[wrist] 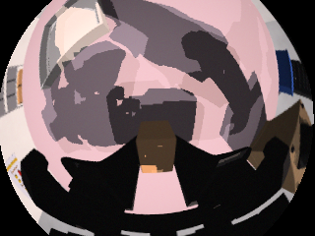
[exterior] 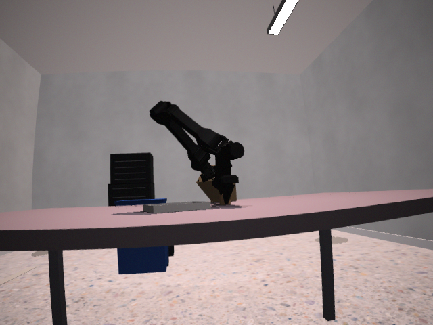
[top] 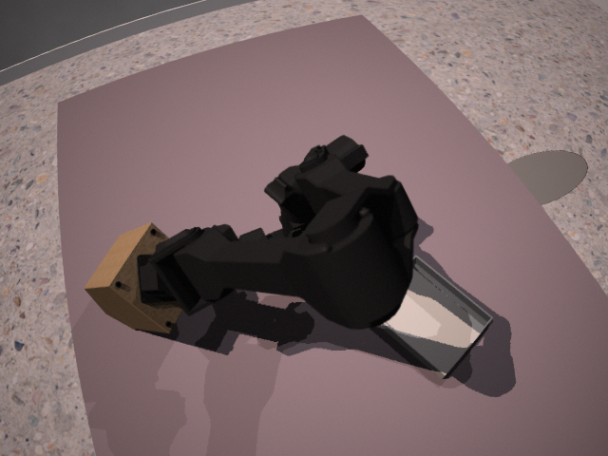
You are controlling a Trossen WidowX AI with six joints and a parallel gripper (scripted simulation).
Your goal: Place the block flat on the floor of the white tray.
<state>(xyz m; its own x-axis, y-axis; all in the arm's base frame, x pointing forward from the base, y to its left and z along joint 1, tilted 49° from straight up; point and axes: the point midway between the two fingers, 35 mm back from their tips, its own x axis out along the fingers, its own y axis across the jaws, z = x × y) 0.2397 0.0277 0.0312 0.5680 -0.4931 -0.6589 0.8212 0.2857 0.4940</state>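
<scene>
Right now the white tray is 19 cm to the right of my hand, 12 cm ahead of it and 3 cm below it. The rest, counted from my hand: brown block (2 cm below).
</scene>
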